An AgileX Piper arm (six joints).
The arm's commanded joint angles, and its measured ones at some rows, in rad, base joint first. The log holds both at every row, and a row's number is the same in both.
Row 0, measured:
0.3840 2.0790 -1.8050 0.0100 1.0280 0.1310
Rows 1 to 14, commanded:
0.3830 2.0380 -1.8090 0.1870 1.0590 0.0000
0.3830 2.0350 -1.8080 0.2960 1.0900 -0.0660
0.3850 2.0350 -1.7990 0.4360 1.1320 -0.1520
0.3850 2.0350 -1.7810 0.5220 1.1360 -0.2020
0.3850 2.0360 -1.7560 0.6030 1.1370 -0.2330
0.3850 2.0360 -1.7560 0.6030 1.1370 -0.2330
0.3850 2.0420 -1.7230 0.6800 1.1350 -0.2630
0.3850 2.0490 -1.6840 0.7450 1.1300 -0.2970
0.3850 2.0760 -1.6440 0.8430 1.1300 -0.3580
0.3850 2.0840 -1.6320 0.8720 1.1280 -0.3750
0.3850 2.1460 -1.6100 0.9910 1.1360 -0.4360
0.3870 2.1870 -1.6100 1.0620 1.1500 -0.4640
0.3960 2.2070 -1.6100 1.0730 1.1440 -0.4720
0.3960 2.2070 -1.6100 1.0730 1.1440 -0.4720
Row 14, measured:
0.3850 2.1830 -1.6170 1.0230 1.1310 -0.4370
